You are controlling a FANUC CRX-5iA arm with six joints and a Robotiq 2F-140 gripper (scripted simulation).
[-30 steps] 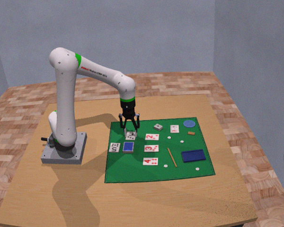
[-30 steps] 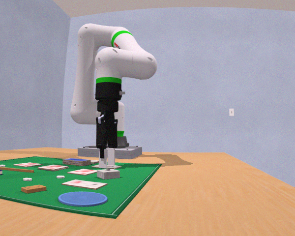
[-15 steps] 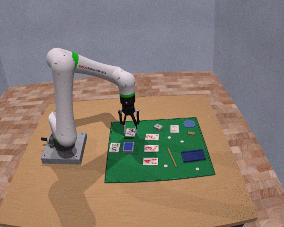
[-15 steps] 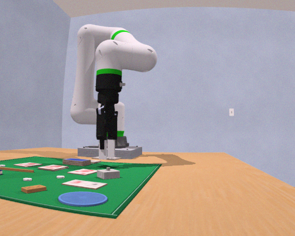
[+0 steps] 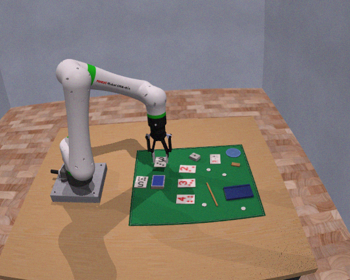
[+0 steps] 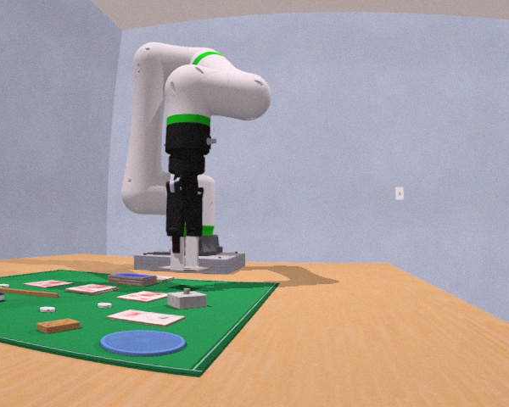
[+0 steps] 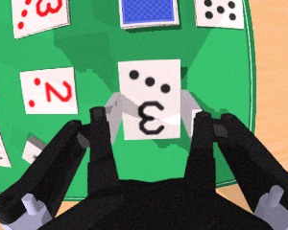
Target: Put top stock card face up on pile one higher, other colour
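Now: the green card cloth 19 cm ahead of my hand, 9 cm to the right of it and 8 cm below it. The rest, counted from my hand: wooden stick: 29 cm ahead, 19 cm to the right, 7 cm below; black 5: 8 cm behind, 14 cm to the right, 7 cm below; grey knobbed block: 17 cm ahead, 10 cm to the left, 5 cm below.
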